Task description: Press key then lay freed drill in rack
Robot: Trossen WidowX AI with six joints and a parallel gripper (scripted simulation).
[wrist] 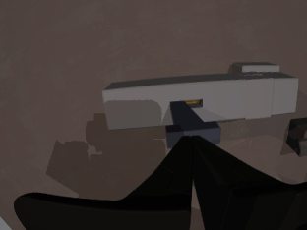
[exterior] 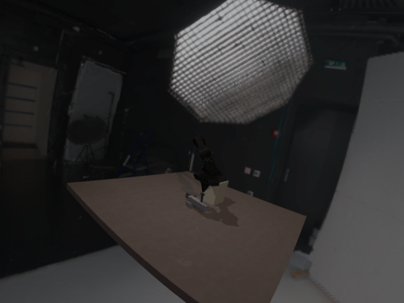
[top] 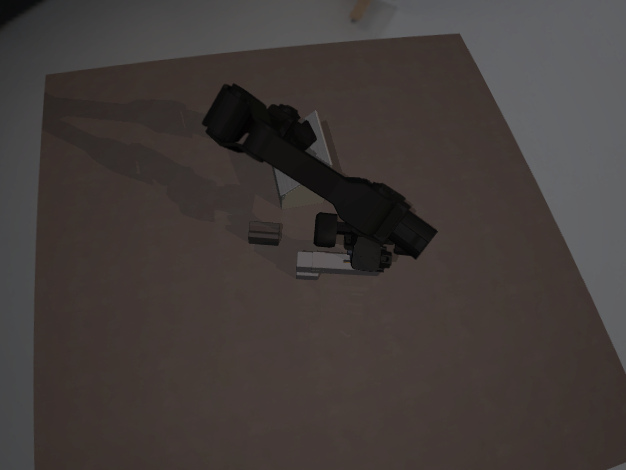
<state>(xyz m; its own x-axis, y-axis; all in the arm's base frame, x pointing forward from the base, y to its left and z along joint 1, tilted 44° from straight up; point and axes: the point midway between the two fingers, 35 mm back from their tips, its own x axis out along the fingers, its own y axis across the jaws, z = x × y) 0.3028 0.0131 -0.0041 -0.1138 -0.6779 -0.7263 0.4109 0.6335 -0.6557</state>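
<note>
The dark key is 4 cm below my gripper tip. Also, from my gripper tip: drill: 9 cm below, 5 cm to the right, 2 cm behind; then grey rack: 15 cm to the right, 15 cm behind, 12 cm below; then long pale grey block: 10 cm below, 3 cm to the right, 1 cm behind.
</note>
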